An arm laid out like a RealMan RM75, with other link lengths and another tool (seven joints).
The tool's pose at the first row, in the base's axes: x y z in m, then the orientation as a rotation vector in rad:
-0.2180 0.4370 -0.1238 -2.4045 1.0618 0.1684
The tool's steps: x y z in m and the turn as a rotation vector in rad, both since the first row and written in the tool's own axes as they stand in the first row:
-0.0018 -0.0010 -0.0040 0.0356 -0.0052 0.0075
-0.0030 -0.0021 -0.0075 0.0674 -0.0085 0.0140
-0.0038 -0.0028 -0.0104 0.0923 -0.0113 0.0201
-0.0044 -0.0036 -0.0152 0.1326 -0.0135 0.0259
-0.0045 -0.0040 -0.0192 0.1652 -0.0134 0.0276
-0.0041 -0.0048 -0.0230 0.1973 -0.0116 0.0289
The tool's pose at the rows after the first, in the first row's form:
-0.2189 0.4368 -0.1194 -2.3674 1.0628 0.1570
-0.2192 0.4365 -0.1156 -2.3348 1.0639 0.1452
-0.2195 0.4360 -0.1125 -2.3087 1.0656 0.1367
-0.2197 0.4345 -0.1079 -2.2692 1.0644 0.1191
-0.2199 0.4328 -0.1042 -2.2393 1.0604 0.1019
-0.2194 0.4311 -0.1007 -2.2104 1.0567 0.0831

